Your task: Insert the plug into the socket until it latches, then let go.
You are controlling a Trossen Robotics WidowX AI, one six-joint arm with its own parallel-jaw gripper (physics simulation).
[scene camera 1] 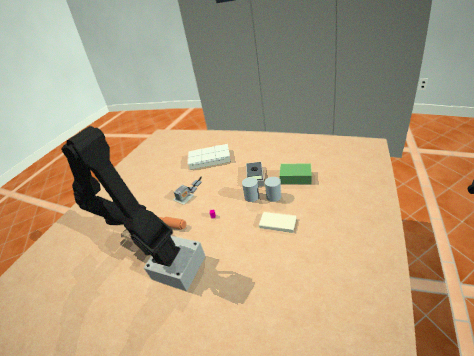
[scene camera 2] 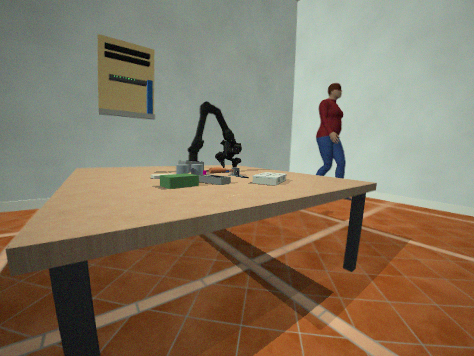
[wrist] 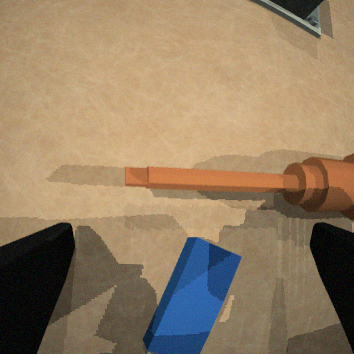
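Where they show: gripper, fingertip midpoint: (scene camera 2: 229, 169) (wrist: 195, 237); arm's base, link origin: (scene camera 1: 166, 254) (scene camera 2: 193, 161).
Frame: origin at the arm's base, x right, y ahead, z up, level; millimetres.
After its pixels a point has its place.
The blue block (wrist: 192, 295) @(x -201, y 107, z -52 mm), which looks like the plug, lies slanted on the table in the lower middle of the wrist view. My gripper (scene camera 2: 229, 165) @(x -202, y 128, z -47 mm) (wrist: 195, 237) @(x -202, y 128, z -47 mm) is open and empty, its black fingers wide apart on either side of the blue block and above the table. In scene camera 1 the fingertips and the blue block are hidden behind the arm. A dark grey block (scene camera 1: 254, 169) @(x 111, y 480, z -36 mm) (scene camera 2: 216, 179) @(x 130, y 518, z -44 mm) with a round dark mark on top, possibly the socket, stands behind two grey cylinders; I cannot tell for sure that it is the socket.
An orange screwdriver (scene camera 1: 174, 223) @(x -68, y 142, z -35 mm) (wrist: 215, 180) @(x -196, y 148, z -44 mm) lies beside the blue block. A small grey lever device (scene camera 1: 183, 194) @(x -121, y 295, z -44 mm), magenta cube (scene camera 1: 212, 214) @(x 38, y 221, z -47 mm), cream block (scene camera 1: 278, 222) @(x 265, y 233, z -49 mm), grey cylinders (scene camera 1: 250, 190) @(x 146, y 325, z -10 mm) (scene camera 1: 273, 190) @(x 224, y 340, z -12 mm), green block (scene camera 1: 295, 174) @(x 280, y 457, z -24 mm) (scene camera 2: 179, 181) @(x 291, y 531, z -41 mm) and white segmented block (scene camera 1: 209, 156) @(x -119, y 541, z -30 mm) (scene camera 2: 269, 178) @(x -62, y 629, z -37 mm) stand on the table.
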